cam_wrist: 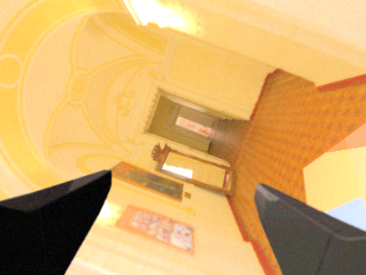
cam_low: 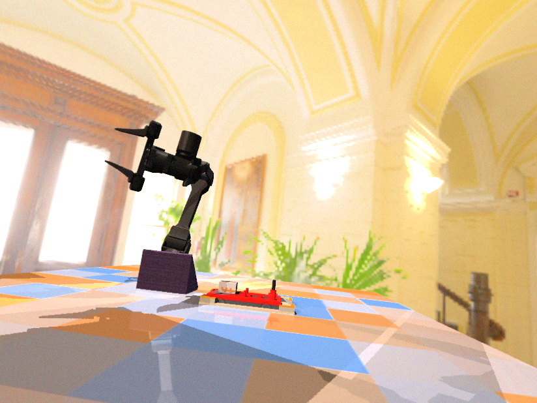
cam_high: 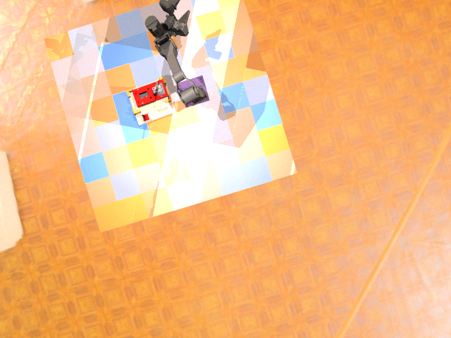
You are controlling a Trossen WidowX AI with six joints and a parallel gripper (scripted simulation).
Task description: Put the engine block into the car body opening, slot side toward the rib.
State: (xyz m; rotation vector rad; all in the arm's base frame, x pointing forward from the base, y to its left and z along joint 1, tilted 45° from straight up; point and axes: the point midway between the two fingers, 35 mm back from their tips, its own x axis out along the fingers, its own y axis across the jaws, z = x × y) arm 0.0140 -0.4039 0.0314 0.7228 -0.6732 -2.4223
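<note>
Right now my gripper tip is 34 cm above the grey engine block, 28 cm short of it and 23 cm to the right of it. Round my gripper tip: beige base plate (36 cm below, 35 cm ahead, 26 cm to the left).
</note>
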